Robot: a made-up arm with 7 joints.
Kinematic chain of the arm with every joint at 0, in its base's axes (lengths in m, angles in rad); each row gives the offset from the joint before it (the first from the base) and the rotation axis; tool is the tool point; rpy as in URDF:
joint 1: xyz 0 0 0.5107 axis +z
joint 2: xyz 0 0 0 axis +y
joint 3: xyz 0 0 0.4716 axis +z
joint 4: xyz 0.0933 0 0 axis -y
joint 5: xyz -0.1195 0 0.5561 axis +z
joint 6: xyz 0 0 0 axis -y
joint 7: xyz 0.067 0 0 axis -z
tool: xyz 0 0 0 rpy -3.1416 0 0
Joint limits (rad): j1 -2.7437..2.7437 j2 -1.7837..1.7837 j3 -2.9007..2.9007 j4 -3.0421..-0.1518 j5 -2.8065..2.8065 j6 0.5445..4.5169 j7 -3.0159..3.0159
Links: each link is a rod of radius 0.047 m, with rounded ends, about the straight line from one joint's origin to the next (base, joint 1, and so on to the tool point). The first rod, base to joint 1, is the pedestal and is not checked.
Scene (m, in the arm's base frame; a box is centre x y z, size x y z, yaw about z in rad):
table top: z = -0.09
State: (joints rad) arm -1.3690 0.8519 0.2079 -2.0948 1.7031 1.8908 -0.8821
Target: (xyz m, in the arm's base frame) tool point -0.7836 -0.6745 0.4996
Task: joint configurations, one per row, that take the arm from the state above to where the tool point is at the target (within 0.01 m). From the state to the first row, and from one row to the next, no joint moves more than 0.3 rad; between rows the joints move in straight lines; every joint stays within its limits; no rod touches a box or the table.
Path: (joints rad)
1: -1.5894 0.8821 0.0863 -1.8579 1.6916 1.8792 -0.8821
2: -1.8099 0.9122 -0.0353 -1.6209 1.6801 1.8676 -0.8821
3: -2.0303 0.9424 -0.1569 -1.3840 1.6685 1.8560 -0.8821
4: -2.2508 0.9726 -0.2785 -1.1470 1.6570 1.8445 -0.8821

